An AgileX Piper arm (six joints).
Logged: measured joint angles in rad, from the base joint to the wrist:
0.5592, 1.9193, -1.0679, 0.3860, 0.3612, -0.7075
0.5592, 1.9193, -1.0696, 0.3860, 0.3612, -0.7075
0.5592, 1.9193, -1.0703, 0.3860, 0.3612, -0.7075
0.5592, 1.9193, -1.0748, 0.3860, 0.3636, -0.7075
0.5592, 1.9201, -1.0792, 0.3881, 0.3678, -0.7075
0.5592, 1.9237, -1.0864, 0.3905, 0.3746, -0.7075
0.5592, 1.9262, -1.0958, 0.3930, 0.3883, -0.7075
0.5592, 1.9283, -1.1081, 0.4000, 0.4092, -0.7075
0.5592, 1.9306, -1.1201, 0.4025, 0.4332, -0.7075
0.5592, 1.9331, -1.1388, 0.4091, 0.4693, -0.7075
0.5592, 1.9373, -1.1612, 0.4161, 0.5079, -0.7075
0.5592, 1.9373, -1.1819, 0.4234, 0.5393, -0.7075
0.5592, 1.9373, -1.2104, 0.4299, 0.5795, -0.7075
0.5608, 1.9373, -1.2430, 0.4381, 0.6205, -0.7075
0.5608, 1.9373, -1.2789, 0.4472, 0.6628, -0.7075
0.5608, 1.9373, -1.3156, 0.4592, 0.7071, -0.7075
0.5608, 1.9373, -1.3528, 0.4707, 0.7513, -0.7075
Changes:
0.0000, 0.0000, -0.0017, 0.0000, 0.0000, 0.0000
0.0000, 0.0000, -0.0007, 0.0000, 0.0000, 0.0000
0.0000, 0.0000, -0.0045, 0.0000, 0.0024, 0.0000
0.0000, 0.0008, -0.0044, 0.0021, 0.0042, 0.0000
0.0000, 0.0036, -0.0072, 0.0024, 0.0068, 0.0000
0.0000, 0.0025, -0.0094, 0.0025, 0.0137, 0.0000
0.0000, 0.0021, -0.0123, 0.0070, 0.0209, 0.0000
0.0000, 0.0023, -0.0120, 0.0025, 0.0240, 0.0000
0.0000, 0.0025, -0.0187, 0.0066, 0.0361, 0.0000
0.0000, 0.0042, -0.0224, 0.0070, 0.0386, 0.0000
0.0000, 0.0000, -0.0207, 0.0073, 0.0314, 0.0000
0.0000, 0.0000, -0.0285, 0.0065, 0.0402, 0.0000
0.0016, 0.0000, -0.0326, 0.0082, 0.0410, 0.0000
0.0000, 0.0000, -0.0359, 0.0091, 0.0423, 0.0000
0.0000, 0.0000, -0.0367, 0.0120, 0.0443, 0.0000
0.0000, 0.0000, -0.0372, 0.0115, 0.0442, 0.0000

